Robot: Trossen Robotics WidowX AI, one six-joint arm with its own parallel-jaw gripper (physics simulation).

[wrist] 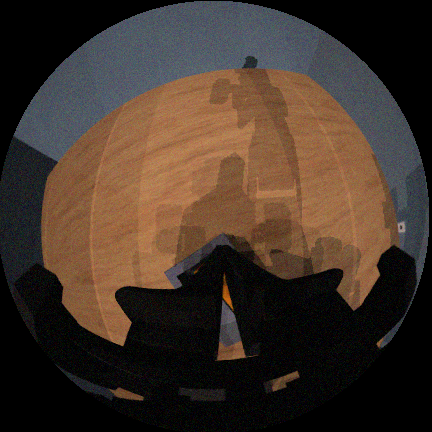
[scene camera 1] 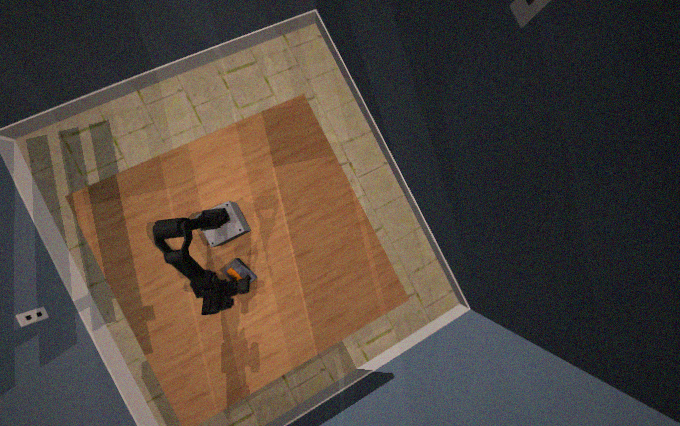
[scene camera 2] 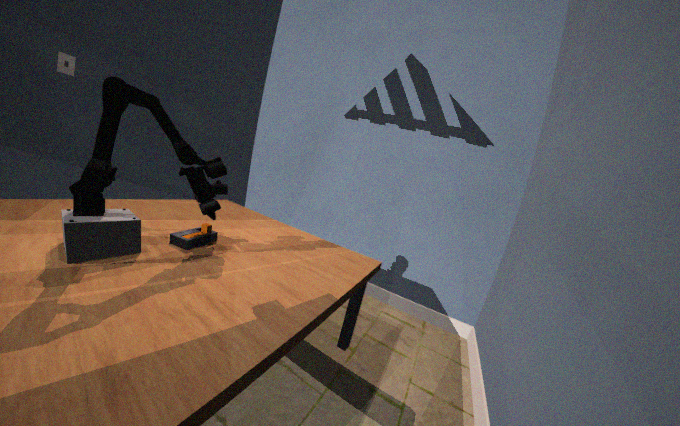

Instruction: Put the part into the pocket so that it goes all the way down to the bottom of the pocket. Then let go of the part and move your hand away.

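Places are measured from the arm's base along level axes (x up, y right, z ahead), in centimetres.
Pixels of known places: gripper, fingertip midpoint: (wrist: 221, 249) (scene camera 1: 237, 291) (scene camera 2: 214, 219); arm's base at its link origin: (scene camera 1: 221, 216) (scene camera 2: 88, 213).
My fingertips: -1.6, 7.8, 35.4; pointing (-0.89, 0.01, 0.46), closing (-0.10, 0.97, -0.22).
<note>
For each thing: its top centre in the pictures, then the offset to it from my fingertips, as dx, dy, dz. Level surfaces: height alone.
- orange part at its top centre: (wrist: 238, 306) (scene camera 2: 197, 226) (scene camera 1: 234, 278) -2.4, +0.0, -6.2
- dark grey block with the pocket, top centre: (wrist: 225, 300) (scene camera 2: 195, 232) (scene camera 1: 238, 275) -5.3, -1.4, -6.5
- wooden table at its surface level: dx -8.9
The orange part (scene camera 1: 233, 273) (scene camera 2: 206, 229) (wrist: 227, 295) lies in the dark grey block with the pocket (scene camera 1: 240, 264) (scene camera 2: 188, 243) (wrist: 187, 260). In scene camera 2 its long section lies low along the block's top, and its end by the gripper stands up above the rim. My gripper (scene camera 1: 244, 285) (scene camera 2: 213, 218) (wrist: 221, 249) is shut and empty, with its tips a little above that raised end. In the wrist view the fingers cover most of the part and the block, so the pocket's bottom and how deep the part sits are hidden.
The grey base box (scene camera 1: 231, 228) (scene camera 2: 102, 240) of the arm stands on the wooden table (scene camera 1: 321, 225) (scene camera 2: 150, 311) (wrist: 175, 135), a short way from the block. The arm arches above the table between them. Shadows of the arm fall across the table.
</note>
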